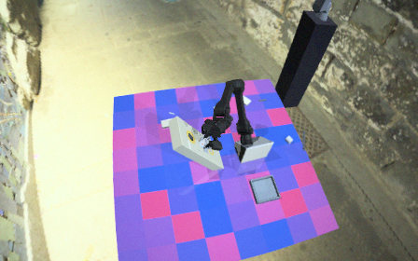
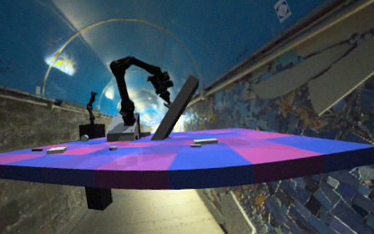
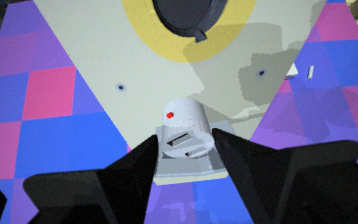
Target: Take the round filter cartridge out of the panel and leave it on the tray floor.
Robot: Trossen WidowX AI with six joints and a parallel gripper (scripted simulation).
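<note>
Right now the grey tray is 330 mm behind my gripper tip, 270 mm to the left of it and 200 mm below it. Also, from my gripper tip: round filter cartridge (right at my gripper tip).
</note>
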